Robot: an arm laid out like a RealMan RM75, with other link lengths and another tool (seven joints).
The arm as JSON. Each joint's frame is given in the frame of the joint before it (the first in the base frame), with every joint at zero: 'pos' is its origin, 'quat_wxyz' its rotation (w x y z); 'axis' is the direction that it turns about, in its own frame. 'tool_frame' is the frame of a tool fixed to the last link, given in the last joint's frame.
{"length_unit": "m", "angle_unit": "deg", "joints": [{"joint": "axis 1", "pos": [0.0, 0.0, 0.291], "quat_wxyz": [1.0, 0.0, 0.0, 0.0], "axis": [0.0, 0.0, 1.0]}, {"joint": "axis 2", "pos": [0.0, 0.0, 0.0], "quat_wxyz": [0.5, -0.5, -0.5, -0.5], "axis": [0.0, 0.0, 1.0]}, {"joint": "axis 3", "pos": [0.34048, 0.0, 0.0], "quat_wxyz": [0.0, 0.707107, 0.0, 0.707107], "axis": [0.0, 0.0, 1.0]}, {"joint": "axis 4", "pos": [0.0, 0.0, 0.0], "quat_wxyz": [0.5, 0.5, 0.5, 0.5], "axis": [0.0, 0.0, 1.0]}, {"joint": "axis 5", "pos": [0.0, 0.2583, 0.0], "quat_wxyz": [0.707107, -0.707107, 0.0, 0.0], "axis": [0.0, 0.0, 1.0]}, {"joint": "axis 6", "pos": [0.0, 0.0, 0.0], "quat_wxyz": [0.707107, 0.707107, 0.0, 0.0], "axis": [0.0, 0.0, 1.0]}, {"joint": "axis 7", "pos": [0.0, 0.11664, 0.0], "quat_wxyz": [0.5, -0.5, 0.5, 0.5], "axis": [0.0, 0.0, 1.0]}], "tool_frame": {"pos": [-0.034, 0.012, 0.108], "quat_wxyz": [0.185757, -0.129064, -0.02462, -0.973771]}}
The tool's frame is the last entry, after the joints.
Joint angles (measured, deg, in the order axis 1, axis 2, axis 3, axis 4, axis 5, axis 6, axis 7), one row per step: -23.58 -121.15 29.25 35.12 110.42 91.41 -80.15; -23.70 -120.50 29.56 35.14 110.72 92.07 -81.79; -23.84 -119.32 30.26 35.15 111.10 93.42 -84.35; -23.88 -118.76 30.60 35.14 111.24 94.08 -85.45; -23.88 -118.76 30.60 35.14 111.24 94.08 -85.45; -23.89 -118.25 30.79 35.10 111.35 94.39 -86.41; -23.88 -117.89 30.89 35.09 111.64 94.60 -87.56; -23.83 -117.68 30.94 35.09 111.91 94.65 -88.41; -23.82 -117.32 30.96 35.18 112.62 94.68 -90.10; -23.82 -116.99 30.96 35.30 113.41 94.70 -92.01; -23.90 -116.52 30.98 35.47 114.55 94.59 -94.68
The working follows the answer.
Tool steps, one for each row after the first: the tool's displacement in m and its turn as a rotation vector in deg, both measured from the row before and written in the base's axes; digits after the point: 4 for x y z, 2 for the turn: -0.0006 -0.0001 0.0044 -1.28 -0.30 0.42; -0.0008 -0.0013 0.0078 -2.22 -0.44 0.45; -0.0005 -0.0009 0.0037 -1.00 -0.17 0.17; 0.0000 0.0000 0.0000 0.00 0.00 0.00; -0.0015 0.0001 0.0036 -0.66 -0.05 0.43; -0.0015 -0.0001 0.0023 -0.80 -0.11 0.70; -0.0015 -0.0002 0.0012 -0.58 -0.04 0.65; -0.0028 0.0001 0.0019 -1.13 0.06 1.27; -0.0028 0.0002 0.0017 -1.25 0.01 1.46; -0.0039 0.0011 0.0023 -1.66 0.15 2.08
Tool pose at each row, in the base's axes (x y z in m, rotation vector in deg; rounded; the steps above come from the unrounded poses): -0.3305 0.3809 -0.0380 -105.73 69.38 8.79; -0.3311 0.3808 -0.0336 -107.06 69.14 8.00; -0.3319 0.3795 -0.0258 -109.20 69.02 6.53; -0.3324 0.3786 -0.0221 -110.14 69.01 5.87; -0.3324 0.3786 -0.0221 -110.14 69.01 5.87; -0.3339 0.3787 -0.0185 -110.97 68.75 5.66; -0.3354 0.3786 -0.0162 -112.08 68.21 5.46; -0.3370 0.3783 -0.0150 -112.98 67.70 5.42; -0.3398 0.3785 -0.0131 -114.74 66.79 5.49; -0.3426 0.3787 -0.0114 -116.71 65.67 5.54; -0.3464 0.3798 -0.0091 -119.41 64.08 5.81

